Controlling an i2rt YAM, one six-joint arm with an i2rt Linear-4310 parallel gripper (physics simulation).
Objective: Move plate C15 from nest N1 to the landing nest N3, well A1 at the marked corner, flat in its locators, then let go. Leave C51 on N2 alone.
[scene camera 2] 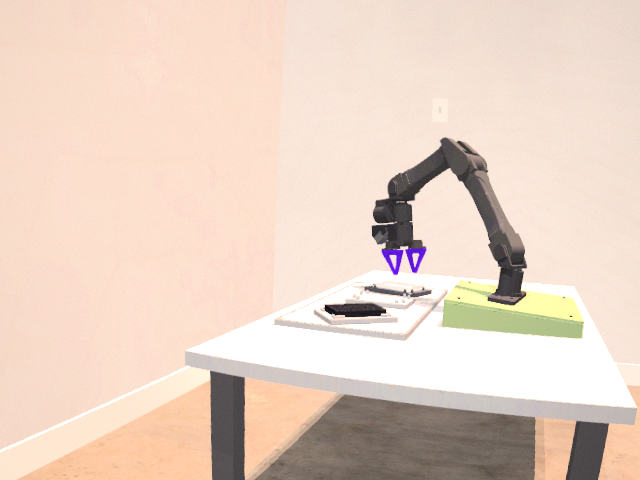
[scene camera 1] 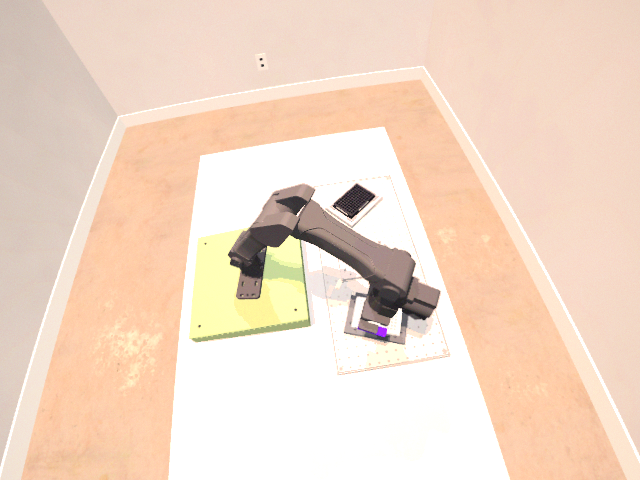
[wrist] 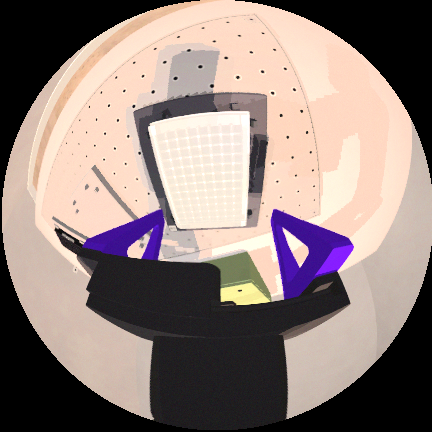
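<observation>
A white gridded plate (scene camera 1: 395,324) (scene camera 2: 395,285) (wrist: 205,170) lies in a dark grey nest (scene camera 1: 351,329) (scene camera 2: 408,293) (wrist: 187,106). My gripper (scene camera 2: 405,271) (wrist: 217,214) is open and empty, high above that plate, with purple fingers pointing down. In scene camera 1 the wrist hides much of the plate and of the fingers. A black plate (scene camera 1: 354,200) (scene camera 2: 355,309) lies in a white nest (scene camera 1: 367,212) (scene camera 2: 356,319) at the other end of the board. A white nest with small pins (scene camera 2: 379,300) stands between them and holds no plate. Plate and nest labels and the marked corner are not readable.
The nests stand on a perforated board (scene camera 1: 361,359) (scene camera 2: 310,321) (wrist: 290,85) on the white table (scene camera 1: 258,413) (scene camera 2: 465,366). The arm stands on a yellow-green block (scene camera 1: 222,289) (scene camera 2: 491,319) (wrist: 245,295) beside the board. The forearm crosses above the middle of the board.
</observation>
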